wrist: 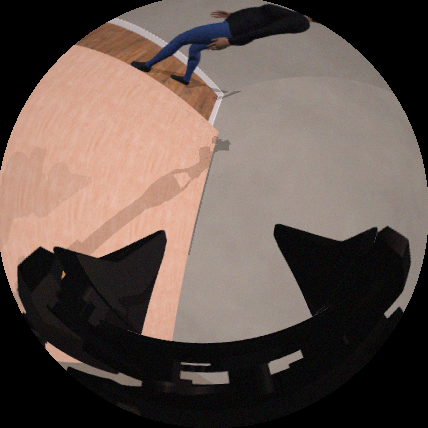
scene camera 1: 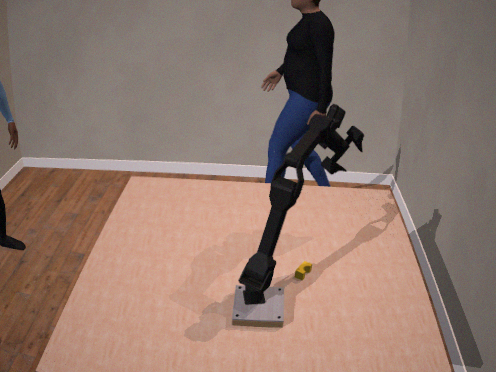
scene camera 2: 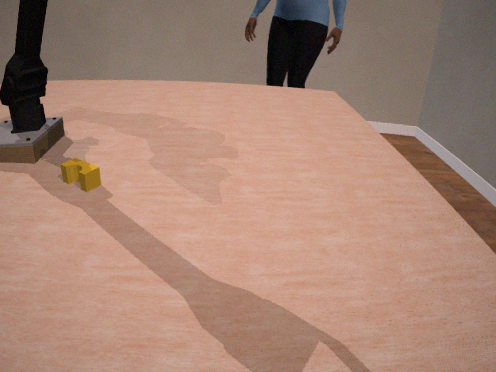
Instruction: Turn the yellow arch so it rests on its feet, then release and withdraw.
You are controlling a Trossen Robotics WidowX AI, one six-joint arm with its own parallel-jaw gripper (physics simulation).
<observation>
In view: my gripper [scene camera 1: 354,161] and a yellow arch [scene camera 2: 75,170].
My gripper is seen too in the wrist view [wrist: 221,233].
</observation>
